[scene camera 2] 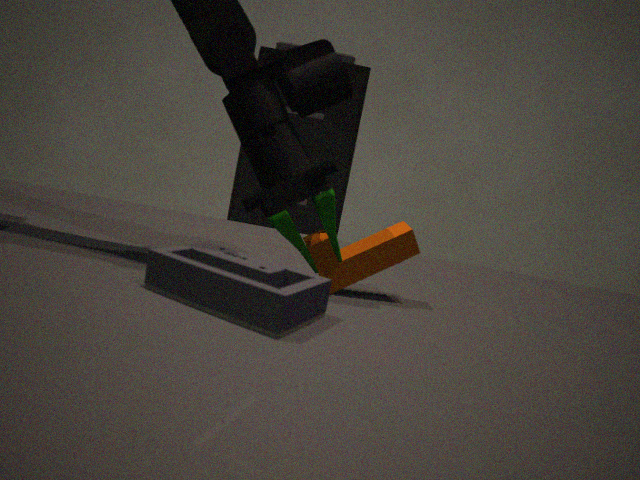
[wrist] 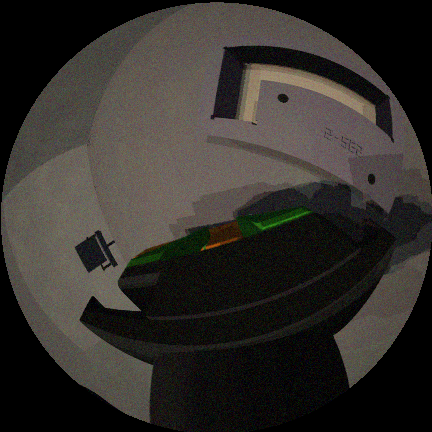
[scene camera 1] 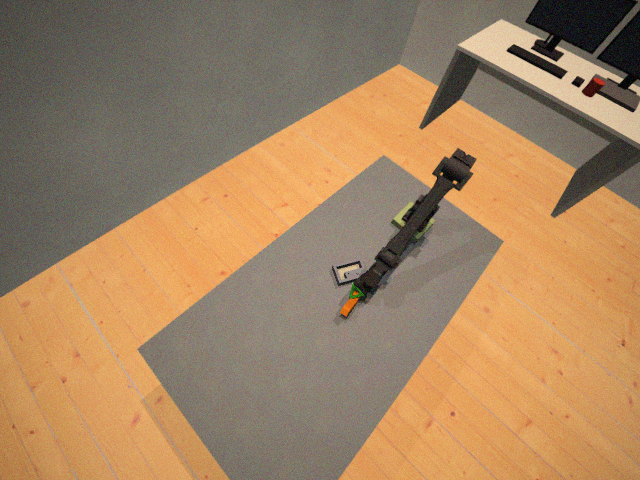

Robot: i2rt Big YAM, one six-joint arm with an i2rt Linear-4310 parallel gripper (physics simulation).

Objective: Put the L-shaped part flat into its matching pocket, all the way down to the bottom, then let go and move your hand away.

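Frame: origin at the arm's base, x ahead, y left, z up, level; metres.
Where they show: gripper, between the fingertips: point(scene camera 2: 328, 266) point(wrist: 223, 228) point(scene camera 1: 351, 296).
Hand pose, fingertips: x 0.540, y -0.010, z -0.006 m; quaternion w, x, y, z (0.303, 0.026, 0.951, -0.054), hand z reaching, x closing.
Note:
Things, the pixels of their top centre, and the offset from my fingertips. "spot": a spot on its surface instead. Level surfaces: height alone.
- orange L-shaped part, centre of its top: point(wrist: 156, 282) point(scene camera 2: 368, 215) point(scene camera 1: 352, 300) dx +0.035, dy +0.016, dz +0.058 m
- grey pocket block, centre of its top: point(wrist: 310, 86) point(scene camera 2: 240, 264) point(scene camera 1: 350, 270) dx -0.092, dy -0.076, dz +0.006 m
- L-shaped pocket with its pale floor, a spot on its surface: point(wrist: 305, 76) spot: dx -0.101, dy -0.100, dz -0.026 m
- grey mat, height of its surface: dz -0.031 m
The orange L-shaped part point(scene camera 1: 348, 307) point(scene camera 2: 379, 249) point(wrist: 225, 234) is between the green fingers of my gripper point(scene camera 2: 328, 266) point(wrist: 223, 228), which is shut on it. In scene camera 2 one leg slants up to the right, and the corner of the L is low, close to the mat. The part is tilted, beside the end of the grey pocket block point(scene camera 2: 217, 291) point(wrist: 305, 122) and outside the pocket. The L-shaped pocket with its pale floor point(wrist: 305, 76) is open and unfilled. In the wrist view, the gripper body hides most of the part.
The grey mat point(scene camera 1: 258, 361) lies on a wooden floor point(scene camera 1: 491, 372). The arm's light green base point(scene camera 1: 399, 219) stands on the mat behind the block. A desk point(scene camera 1: 493, 41) with monitors, a keyboard and a red cup point(scene camera 1: 592, 88) stands at the upper right.

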